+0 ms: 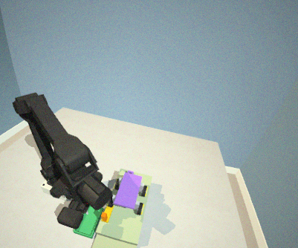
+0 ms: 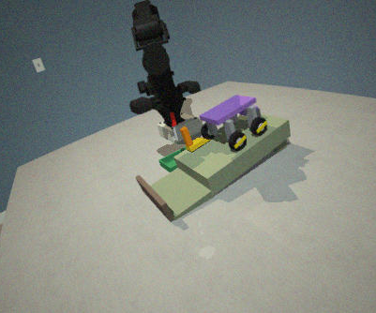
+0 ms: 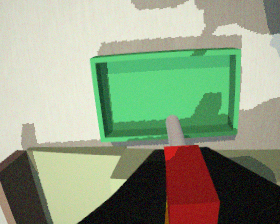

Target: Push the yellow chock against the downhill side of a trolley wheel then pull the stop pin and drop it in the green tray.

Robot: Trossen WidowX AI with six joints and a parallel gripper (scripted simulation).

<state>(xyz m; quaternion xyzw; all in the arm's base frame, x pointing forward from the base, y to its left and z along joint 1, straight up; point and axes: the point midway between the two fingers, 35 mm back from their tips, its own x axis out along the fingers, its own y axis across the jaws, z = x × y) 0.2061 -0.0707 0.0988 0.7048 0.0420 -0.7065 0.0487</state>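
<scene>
My gripper tip is 7 cm short of the yellow chock, 3 cm to the right of it and 3 cm above it. From my gripper tip the other things lie so: trolley 11 cm ahead, 12 cm to the left; pale green ramp 11 cm ahead, 11 cm to the left, 7 cm below; red-headed stop pin right at my gripper tip.
</scene>
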